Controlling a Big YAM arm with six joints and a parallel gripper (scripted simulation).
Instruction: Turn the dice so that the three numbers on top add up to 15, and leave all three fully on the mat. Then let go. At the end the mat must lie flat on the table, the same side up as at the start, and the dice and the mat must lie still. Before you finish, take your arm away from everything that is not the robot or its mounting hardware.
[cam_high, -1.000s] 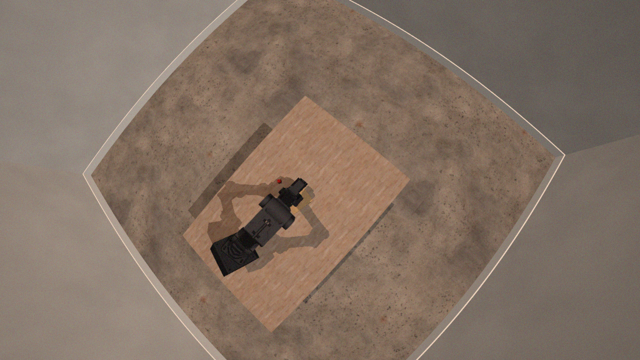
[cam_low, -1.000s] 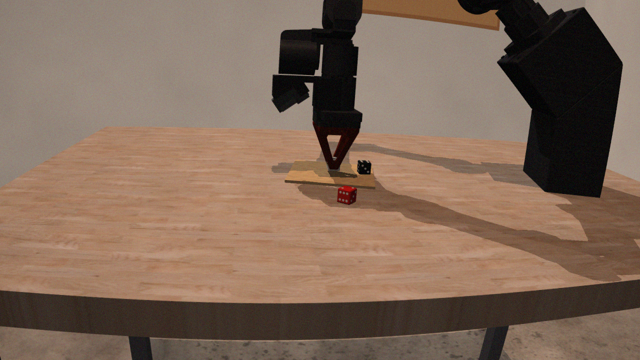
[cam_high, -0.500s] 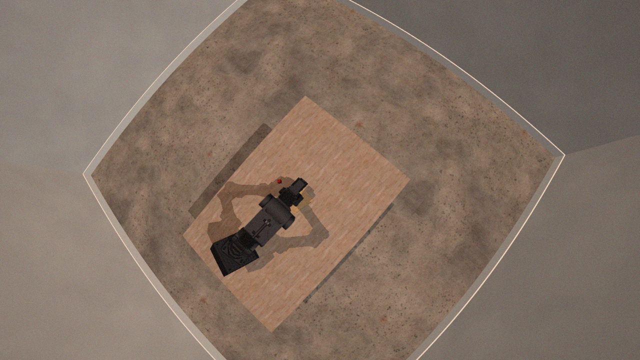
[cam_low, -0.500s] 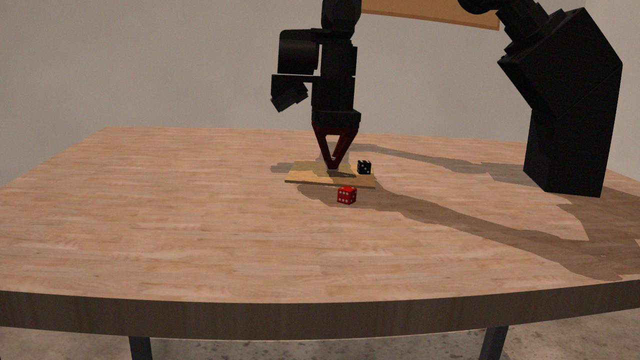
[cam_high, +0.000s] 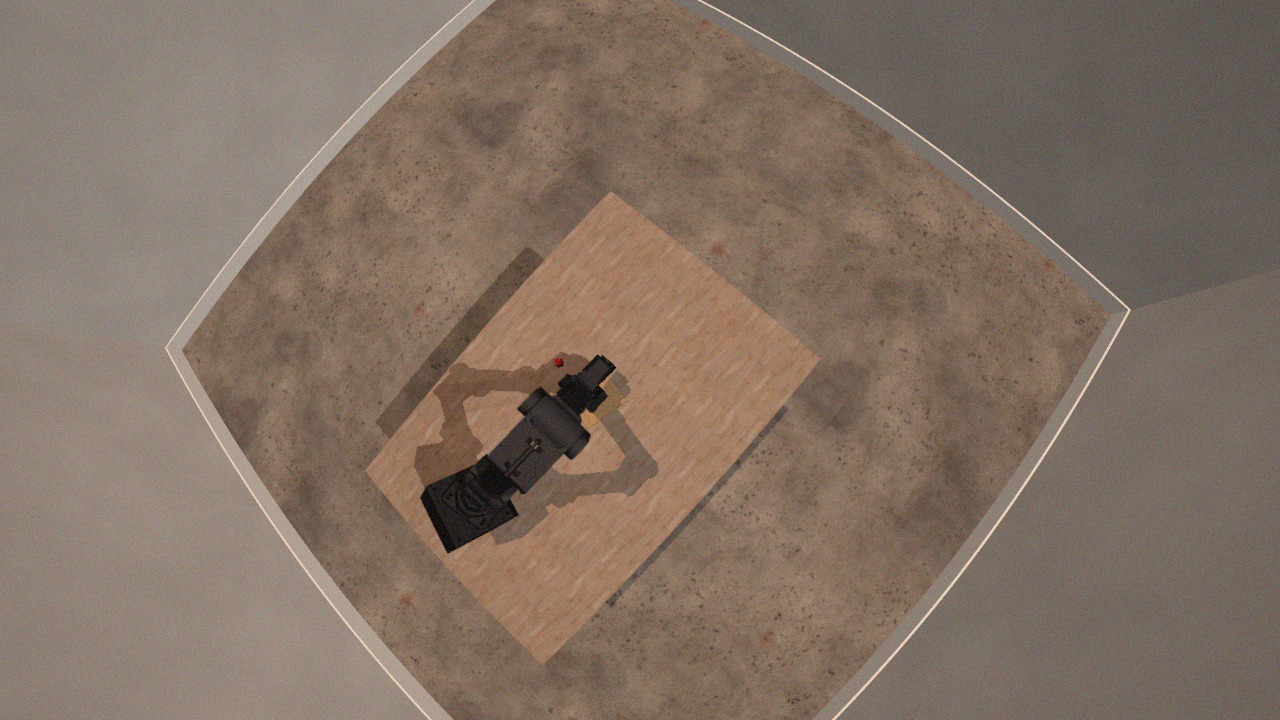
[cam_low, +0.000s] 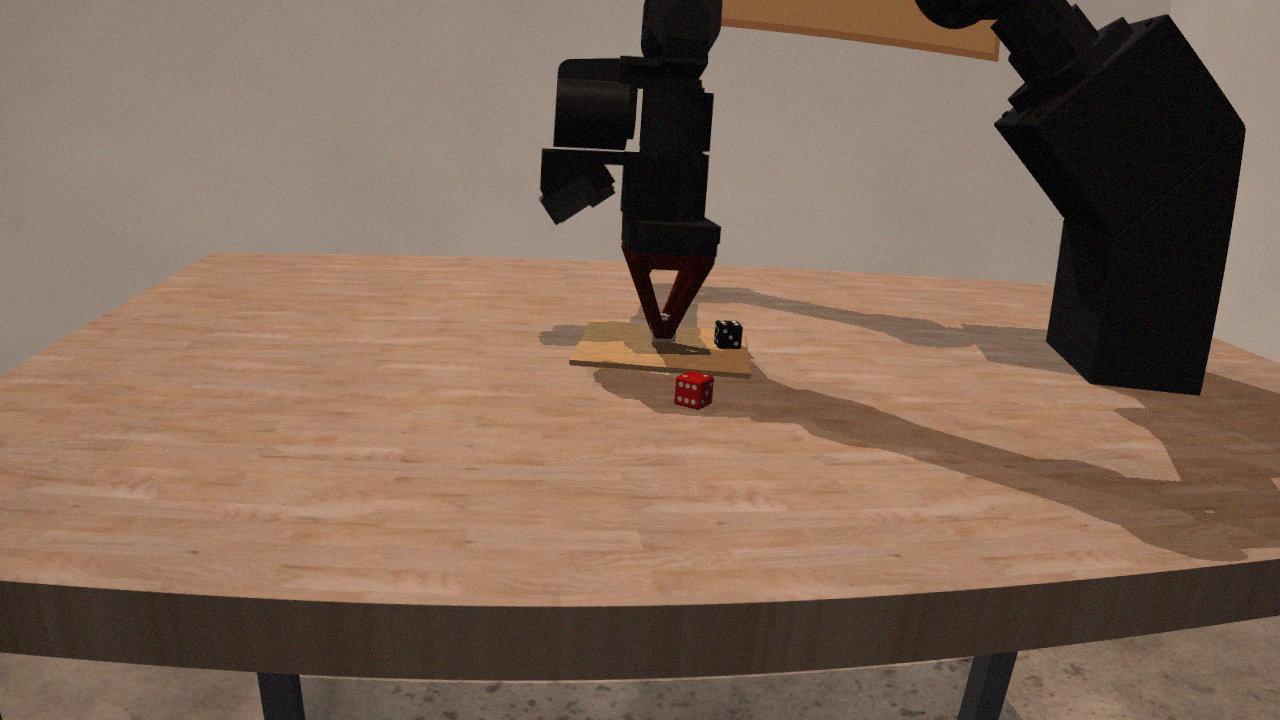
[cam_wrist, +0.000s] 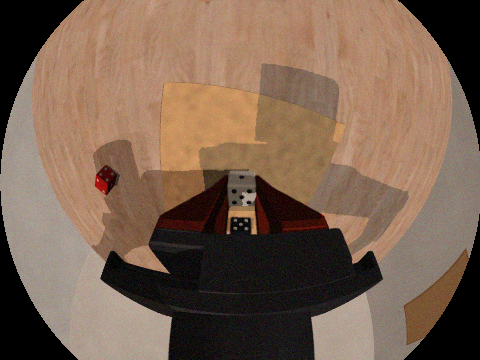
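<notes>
Now: hand right at the white die. Also, from my hand: tan mat: 2 cm below; then red die: 4 cm ahead, 14 cm to the left, 1 cm below; then black die: 6 cm behind, 2 cm to the left, 1 cm below.
</notes>
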